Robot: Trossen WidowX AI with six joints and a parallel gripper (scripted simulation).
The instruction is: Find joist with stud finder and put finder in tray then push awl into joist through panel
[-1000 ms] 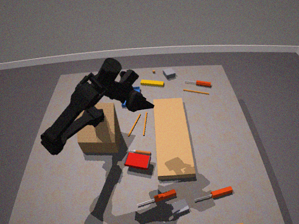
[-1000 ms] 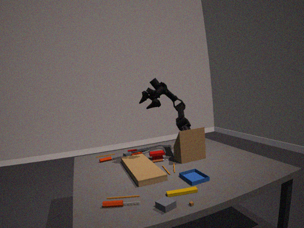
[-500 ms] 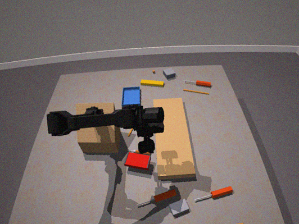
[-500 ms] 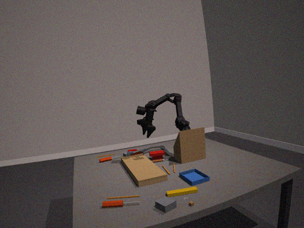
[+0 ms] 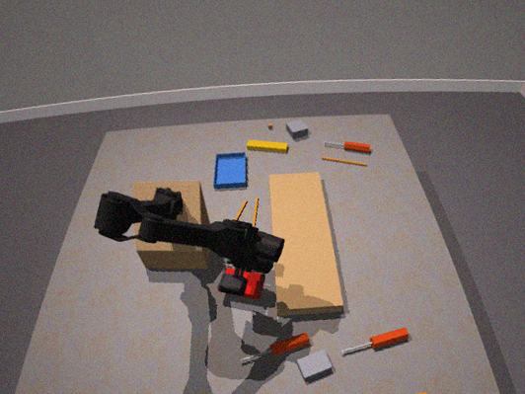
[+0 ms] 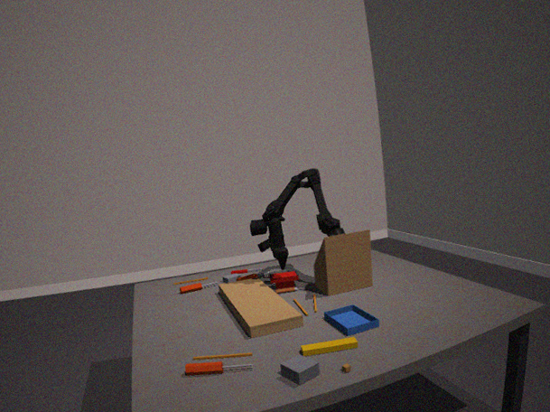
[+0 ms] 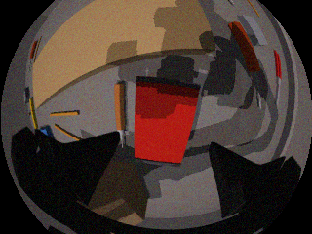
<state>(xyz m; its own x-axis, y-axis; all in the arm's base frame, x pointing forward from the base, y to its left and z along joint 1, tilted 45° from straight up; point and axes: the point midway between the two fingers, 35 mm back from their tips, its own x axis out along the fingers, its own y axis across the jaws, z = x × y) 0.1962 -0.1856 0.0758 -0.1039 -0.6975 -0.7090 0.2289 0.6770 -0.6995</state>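
Now: gripper tip 20 mm past the red stud finder, 10 mm to the right of it and 80 mm above it. Also, from my gripper tip: awl (10 mm behind, 80 mm to the left, 80 mm below); blue tray (60 mm behind, 510 mm to the left, 80 mm below); yellow bar (90 mm ahead, 640 mm to the left, 80 mm below).
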